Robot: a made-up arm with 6 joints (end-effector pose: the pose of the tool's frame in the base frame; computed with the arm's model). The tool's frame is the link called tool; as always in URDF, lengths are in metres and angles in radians. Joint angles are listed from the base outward.
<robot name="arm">
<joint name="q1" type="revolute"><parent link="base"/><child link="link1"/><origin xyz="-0.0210 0.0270 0.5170"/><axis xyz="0 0 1"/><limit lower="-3.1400" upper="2.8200" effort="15" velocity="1.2"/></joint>
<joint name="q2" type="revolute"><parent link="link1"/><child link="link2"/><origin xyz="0.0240 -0.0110 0.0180" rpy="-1.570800 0.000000 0.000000"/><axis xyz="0 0 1"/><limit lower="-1.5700" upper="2.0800" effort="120" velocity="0.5"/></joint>
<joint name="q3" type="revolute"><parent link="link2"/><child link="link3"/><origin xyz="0.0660 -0.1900 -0.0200"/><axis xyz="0 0 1"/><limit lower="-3.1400" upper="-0.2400" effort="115" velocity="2.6"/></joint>
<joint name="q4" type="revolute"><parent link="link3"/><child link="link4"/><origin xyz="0.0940 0.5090 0.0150" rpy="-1.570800 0.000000 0.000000"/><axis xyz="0 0 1"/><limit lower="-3.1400" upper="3.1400" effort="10" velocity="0.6"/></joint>
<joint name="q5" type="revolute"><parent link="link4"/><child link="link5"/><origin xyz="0.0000 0.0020 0.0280" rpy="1.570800 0.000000 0.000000"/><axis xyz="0 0 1"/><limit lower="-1.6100" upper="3.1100" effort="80" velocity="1.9"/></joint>
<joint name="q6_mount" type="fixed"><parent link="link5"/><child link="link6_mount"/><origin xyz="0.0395 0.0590 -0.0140"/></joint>
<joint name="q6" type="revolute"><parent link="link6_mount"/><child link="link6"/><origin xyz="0.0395 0.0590 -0.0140" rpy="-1.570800 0.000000 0.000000"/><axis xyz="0 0 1"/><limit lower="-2.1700" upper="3.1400" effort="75" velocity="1"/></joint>
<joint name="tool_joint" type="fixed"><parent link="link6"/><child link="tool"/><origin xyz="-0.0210 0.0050 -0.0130" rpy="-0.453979 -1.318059 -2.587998"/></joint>
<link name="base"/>
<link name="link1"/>
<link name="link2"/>
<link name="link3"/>
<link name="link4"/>
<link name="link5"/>
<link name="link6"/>
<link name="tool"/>
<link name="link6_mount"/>
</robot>
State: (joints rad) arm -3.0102 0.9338 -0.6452 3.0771 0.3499 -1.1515
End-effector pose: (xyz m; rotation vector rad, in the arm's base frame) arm -0.0977 -0.0163 -0.0551 -1.0341 1.6693 0.9763
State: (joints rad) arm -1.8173 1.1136 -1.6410 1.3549 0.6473 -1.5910
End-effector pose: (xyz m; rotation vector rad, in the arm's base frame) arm -0.1975 -0.5480 0.0020 1.1593 0.6414 -0.7603
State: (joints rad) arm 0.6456 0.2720 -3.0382 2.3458 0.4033 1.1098
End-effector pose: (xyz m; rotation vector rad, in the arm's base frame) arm 0.2418 0.1999 1.3397 -1.4769 -1.0463 -1.6158
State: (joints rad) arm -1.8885 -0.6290 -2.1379 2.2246 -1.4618 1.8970
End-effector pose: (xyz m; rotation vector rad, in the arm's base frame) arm -0.1540 -0.0553 1.1697 0.1591 1.9603 -2.1087
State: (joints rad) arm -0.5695 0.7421 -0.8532 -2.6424 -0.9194 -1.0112
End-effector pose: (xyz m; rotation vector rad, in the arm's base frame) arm 0.2526 -0.0422 0.0912 -1.6271 -0.3798 1.9988
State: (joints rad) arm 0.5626 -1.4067 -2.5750 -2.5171 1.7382 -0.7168
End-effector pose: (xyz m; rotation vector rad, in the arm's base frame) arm -0.6162 -0.4008 0.8616 0.8702 0.6873 -1.3811
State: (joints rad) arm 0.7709 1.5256 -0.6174 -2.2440 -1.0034 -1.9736
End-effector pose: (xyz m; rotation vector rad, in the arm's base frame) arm -0.2220 0.0009 0.1247 -0.2377 -1.7458 2.5459
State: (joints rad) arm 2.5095 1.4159 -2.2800 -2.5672 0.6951 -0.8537
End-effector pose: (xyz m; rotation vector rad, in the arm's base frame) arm -0.6859 0.4923 0.1703 1.5364 2.6596 0.5604
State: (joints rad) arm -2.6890 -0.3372 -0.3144 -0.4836 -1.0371 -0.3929
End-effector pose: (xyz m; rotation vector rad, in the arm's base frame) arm -0.4924 -0.2054 0.4432 -0.0784 0.7510 -2.1664
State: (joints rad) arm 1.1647 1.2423 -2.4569 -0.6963 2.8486 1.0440
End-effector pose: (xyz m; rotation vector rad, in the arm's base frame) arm 0.3198 0.6022 0.4060 -0.8154 1.3090 -1.6194
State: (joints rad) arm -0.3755 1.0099 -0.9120 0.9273 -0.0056 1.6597
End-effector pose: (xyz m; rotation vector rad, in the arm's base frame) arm 0.2182 -0.1558 -0.0713 2.2958 0.0133 -1.9884
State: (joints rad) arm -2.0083 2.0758 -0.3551 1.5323 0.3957 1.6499
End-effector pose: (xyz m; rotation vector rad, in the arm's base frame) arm 0.1538 0.5085 0.3988 0.1591 0.1306 0.8785
